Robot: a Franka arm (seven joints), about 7 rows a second.
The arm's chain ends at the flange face. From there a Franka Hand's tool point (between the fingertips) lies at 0.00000 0.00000 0.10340 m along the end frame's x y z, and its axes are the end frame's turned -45 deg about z.
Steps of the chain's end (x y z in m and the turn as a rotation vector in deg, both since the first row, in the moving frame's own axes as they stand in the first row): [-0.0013, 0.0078, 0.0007, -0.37, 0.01, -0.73]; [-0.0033, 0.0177, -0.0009, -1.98, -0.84, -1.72]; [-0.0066, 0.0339, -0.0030, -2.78, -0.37, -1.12]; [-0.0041, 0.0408, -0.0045, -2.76, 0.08, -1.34]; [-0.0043, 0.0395, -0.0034, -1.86, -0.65, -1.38]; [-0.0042, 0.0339, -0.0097, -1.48, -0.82, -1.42]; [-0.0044, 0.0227, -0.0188, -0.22, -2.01, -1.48]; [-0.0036, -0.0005, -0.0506, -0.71, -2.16, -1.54]
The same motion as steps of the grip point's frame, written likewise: [-0.0069, 0.0051, 0.0007, -0.27, -0.25, -0.73]; [-0.0184, 0.0117, -0.0010, -0.81, -1.99, -1.72]; [-0.0326, 0.0224, -0.0031, -1.70, -2.23, -1.12]; [-0.0351, 0.0296, -0.0046, -2.01, -1.90, -1.34]; [-0.0342, 0.0265, -0.0035, -0.86, -1.77, -1.38]; [-0.0299, 0.0219, -0.0097, -0.47, -1.63, -1.42]; [-0.0220, 0.0107, -0.0189, 1.27, -1.58, -1.48]; [-0.0059, -0.0047, -0.0507, 1.03, -2.03, -1.54]
